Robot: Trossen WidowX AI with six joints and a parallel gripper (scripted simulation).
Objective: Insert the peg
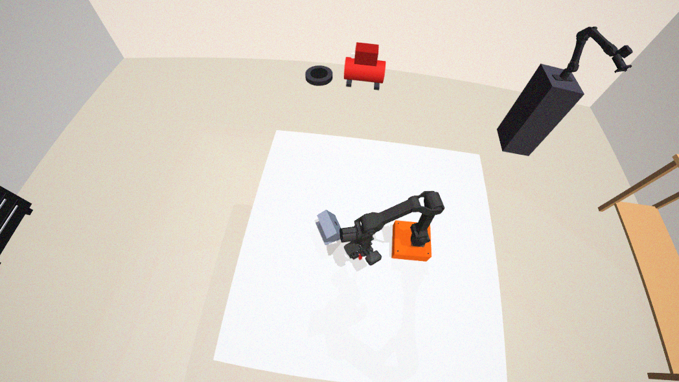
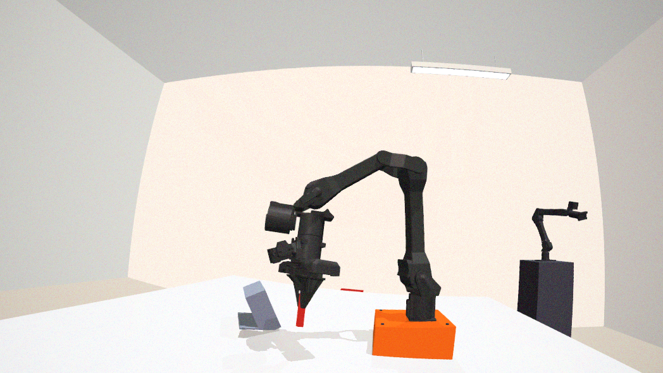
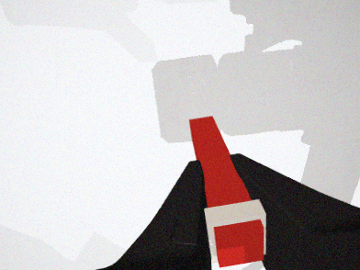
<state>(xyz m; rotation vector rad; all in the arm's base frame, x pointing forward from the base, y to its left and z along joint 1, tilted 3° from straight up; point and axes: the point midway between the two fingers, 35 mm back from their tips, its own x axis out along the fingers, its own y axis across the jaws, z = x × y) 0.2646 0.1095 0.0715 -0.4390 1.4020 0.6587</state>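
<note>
The panel lies 150 mm ahead of my gripper tip, 140 mm to the right of it and 50 mm below it. The rest, counted from my gripper tip: peg (20 mm above).
</note>
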